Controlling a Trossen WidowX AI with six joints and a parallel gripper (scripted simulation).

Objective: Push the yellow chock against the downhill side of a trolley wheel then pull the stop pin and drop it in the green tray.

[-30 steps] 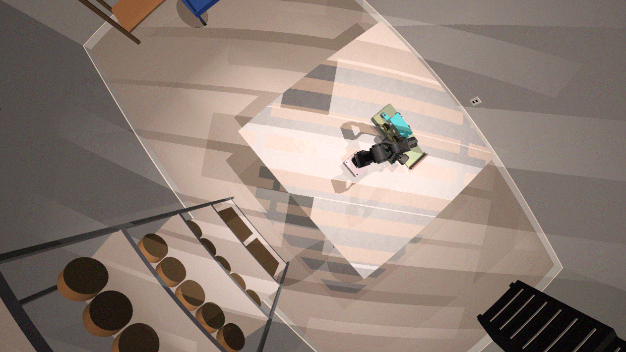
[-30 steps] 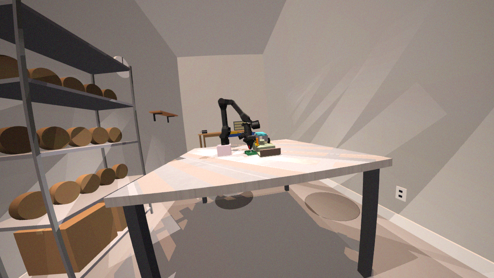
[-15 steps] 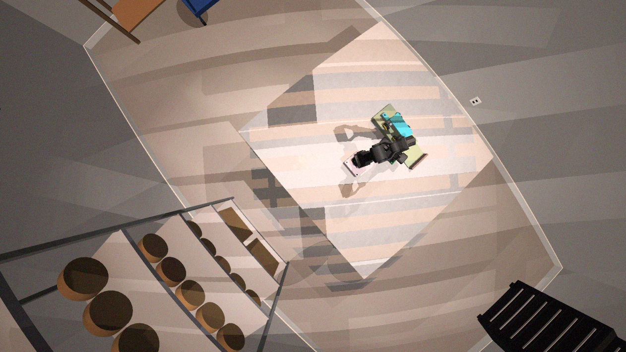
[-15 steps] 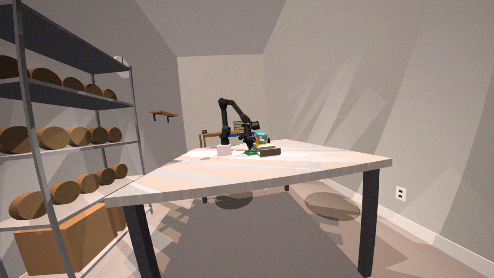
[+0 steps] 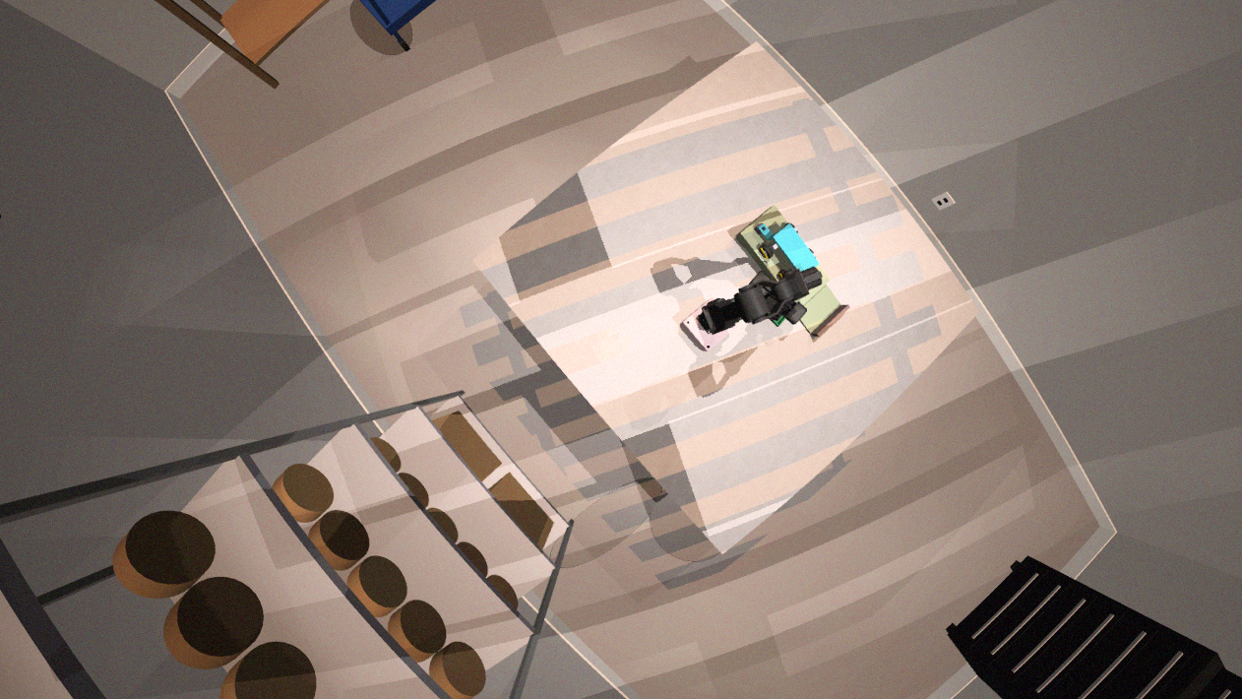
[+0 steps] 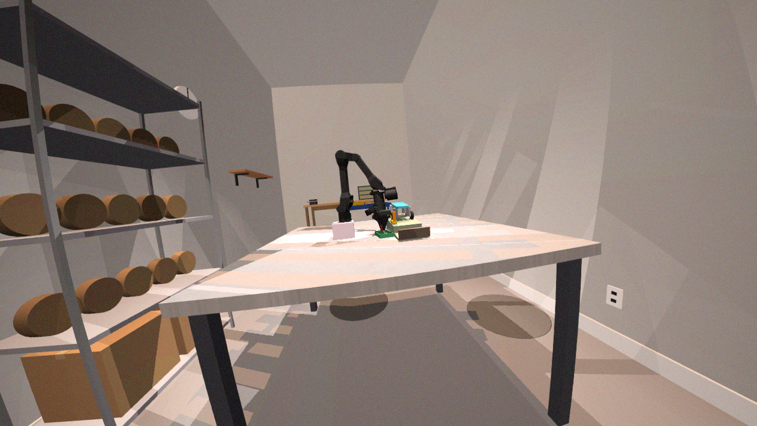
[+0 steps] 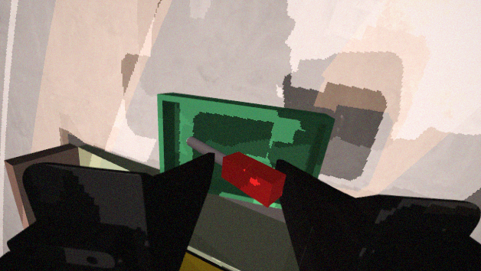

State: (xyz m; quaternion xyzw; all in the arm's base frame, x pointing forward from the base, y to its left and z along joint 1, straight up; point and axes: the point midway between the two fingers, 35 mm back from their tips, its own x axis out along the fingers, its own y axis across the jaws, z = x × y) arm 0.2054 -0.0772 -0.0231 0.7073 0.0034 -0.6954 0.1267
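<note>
My gripper tip is 1 cm to the left of the stop pin. The rest, counted from my gripper tip: yellow chock (6 cm ahead, 5 cm above); then green tray (1 cm to the right, 4 cm below); then trolley (12 cm ahead, 10 cm to the left, 8 cm above).
</note>
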